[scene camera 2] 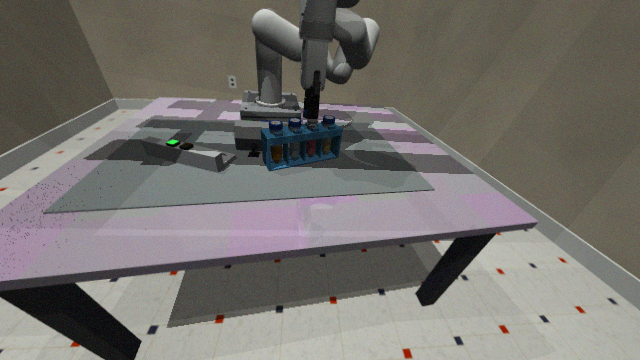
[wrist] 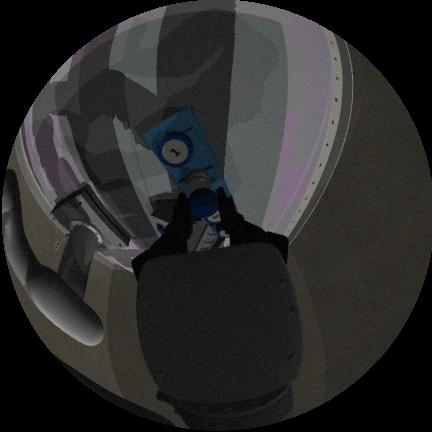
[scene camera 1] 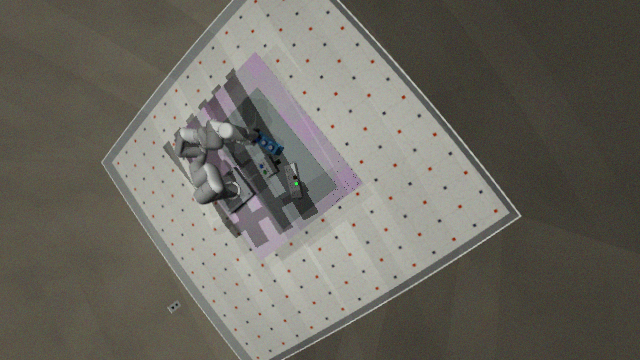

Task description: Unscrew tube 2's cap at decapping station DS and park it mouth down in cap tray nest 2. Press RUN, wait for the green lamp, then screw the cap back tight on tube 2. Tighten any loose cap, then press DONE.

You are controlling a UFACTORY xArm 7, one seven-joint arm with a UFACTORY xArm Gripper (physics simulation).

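Frame: origin at the arm's base, x ahead, y up, z right, level; centimetres.
Where they show: gripper, fingertip midpoint: point(scene camera 2: 310, 115) point(wrist: 202, 199) point(scene camera 1: 257, 138); arm's base, origin of the base link: point(scene camera 2: 270, 101) point(wrist: 86, 231) point(scene camera 1: 232, 190).
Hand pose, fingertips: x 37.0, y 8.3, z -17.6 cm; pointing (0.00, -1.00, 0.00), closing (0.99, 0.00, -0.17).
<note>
Things, the pixels of their centre, and the offset from my fingertips. "spot": a spot on its surface instead.
- blue cap, body centre: point(wrist: 202, 203) dx +0.0, dy +0.4, dz +0.3 cm
- tube 2, body centre: point(wrist: 197, 167) point(scene camera 2: 311, 138) dx -0.4, dy -6.9, dz -0.7 cm
- blue rack, body centre: point(wrist: 204, 176) point(scene camera 2: 302, 143) point(scene camera 1: 265, 141) dx +0.8, dy -7.9, dz +1.6 cm
- Tube 1, body centre: point(wrist: 175, 149) point(scene camera 2: 328, 119) dx -2.8, dy -1.7, dz -5.3 cm
- green lamp, body centre: point(scene camera 2: 172, 141) point(scene camera 1: 296, 183) dx +6.1, dy -7.8, dz +34.8 cm
- long grey bar unit, body centre: point(scene camera 2: 190, 148) point(wrist: 209, 247) point(scene camera 1: 292, 181) dx +3.9, dy -10.4, dz +32.1 cm
- grey block, body centre: point(wrist: 173, 226) point(scene camera 2: 257, 132) point(scene camera 1: 267, 167) dx -6.5, dy -8.9, dz +16.4 cm
- small black object, surface spot: point(scene camera 2: 254, 153) point(scene camera 1: 278, 161) spot: dx +0.5, dy -12.6, dz +15.8 cm
- dark button, surface spot: point(scene camera 2: 186, 146) spot: dx +7.7, dy -7.9, dz +30.5 cm
My gripper point(scene camera 1: 255, 135) point(scene camera 2: 311, 116) point(wrist: 202, 199) points down and is shut on a blue cap point(wrist: 204, 204). The cap is right over the uncapped clear neck of tube 2 point(scene camera 2: 312, 125) point(wrist: 198, 181), with its underside close to the mouth; whether they touch is hidden. Tube 2 stands upright, with pink liquid, in the blue rack point(scene camera 1: 278, 150) point(scene camera 2: 267, 156) point(wrist: 197, 131). Tube 1 point(scene camera 2: 328, 120) point(wrist: 175, 150) beside it wears a blue cap. Two more capped tubes point(scene camera 2: 275, 126) point(scene camera 2: 295, 123) stand on the other side. A green lamp point(scene camera 1: 296, 183) point(scene camera 2: 172, 143) is lit on the long grey bar unit point(scene camera 1: 291, 171) point(scene camera 2: 204, 157).
A grey block point(scene camera 1: 270, 169) point(scene camera 2: 247, 136) with small blue and green spots on top stands between the rack and the arm's base point(scene camera 2: 270, 111) point(wrist: 92, 215). A small black object point(scene camera 1: 278, 162) point(scene camera 2: 254, 153) is beside the block. A dark button point(scene camera 2: 186, 146) sits next to the lamp.
</note>
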